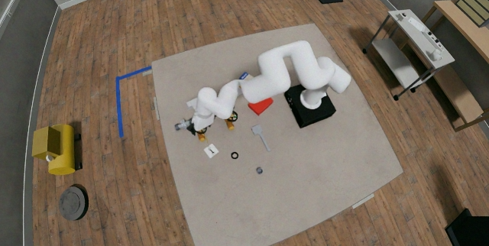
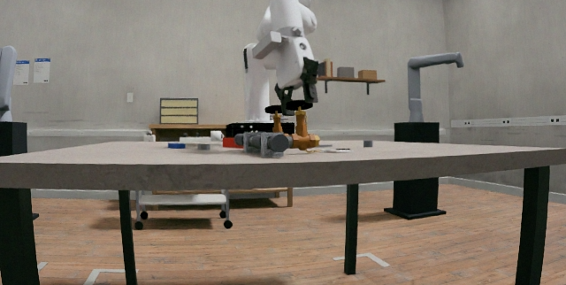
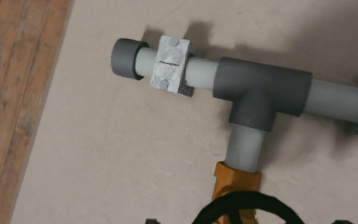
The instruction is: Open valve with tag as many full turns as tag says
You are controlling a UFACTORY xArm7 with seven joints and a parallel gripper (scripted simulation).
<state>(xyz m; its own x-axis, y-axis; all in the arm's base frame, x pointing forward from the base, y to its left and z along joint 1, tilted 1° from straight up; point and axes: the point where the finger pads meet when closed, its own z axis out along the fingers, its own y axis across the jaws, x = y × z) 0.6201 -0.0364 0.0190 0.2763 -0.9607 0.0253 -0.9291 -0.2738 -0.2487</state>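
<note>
Right now the white tag is 1 cm behind my hand, 9 cm to the left of it and 10 cm below it. From my hand the other things lie so: small grey cylinder: 21 cm behind, 29 cm to the left, 10 cm below; then grey scraper: 29 cm behind, 11 cm to the left, 10 cm below; then red block: 36 cm behind, 6 cm to the right, 9 cm below.
</note>
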